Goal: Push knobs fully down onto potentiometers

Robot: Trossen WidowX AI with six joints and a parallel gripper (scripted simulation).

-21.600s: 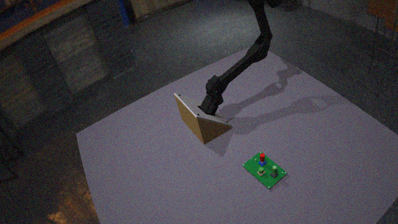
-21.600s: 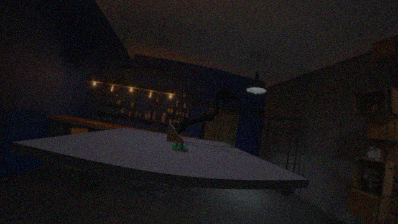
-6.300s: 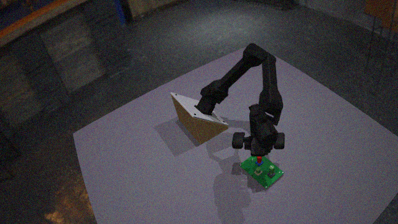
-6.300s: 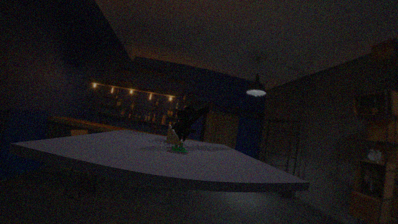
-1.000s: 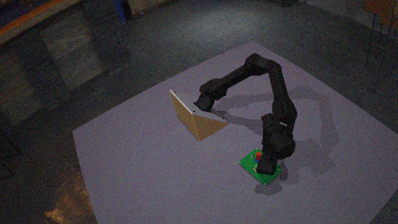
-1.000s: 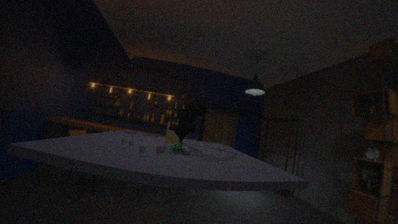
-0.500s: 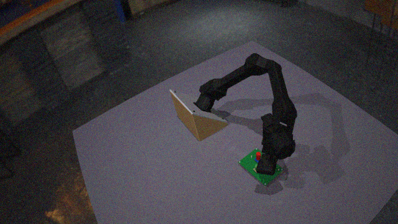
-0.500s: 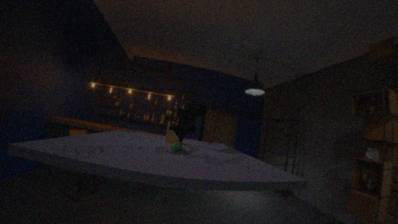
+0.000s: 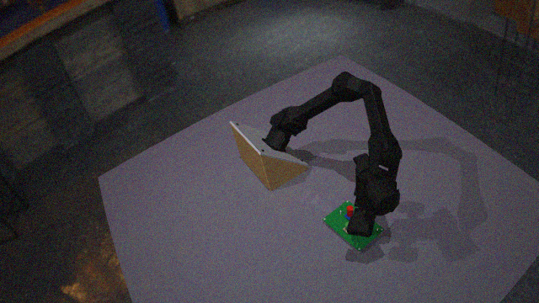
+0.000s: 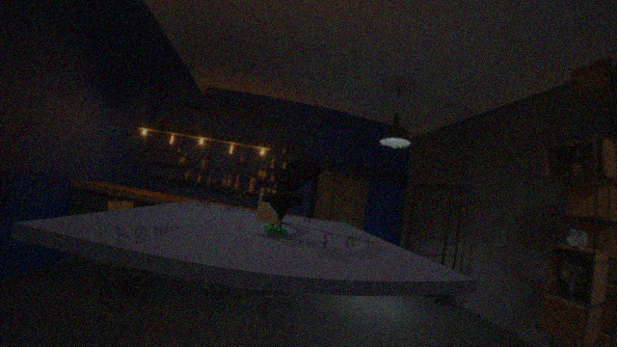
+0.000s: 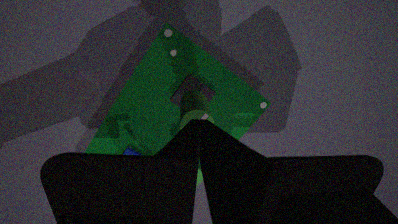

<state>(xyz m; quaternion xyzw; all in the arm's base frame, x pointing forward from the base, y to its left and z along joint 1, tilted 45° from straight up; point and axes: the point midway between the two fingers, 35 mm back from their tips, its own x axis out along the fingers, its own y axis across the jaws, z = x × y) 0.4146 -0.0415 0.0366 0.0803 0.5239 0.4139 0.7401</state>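
Right now my gripper tip is 1 cm above the green knob. Round my gripper tip: red knob: 7 cm behind, 2 cm below, 1 cm to the left.
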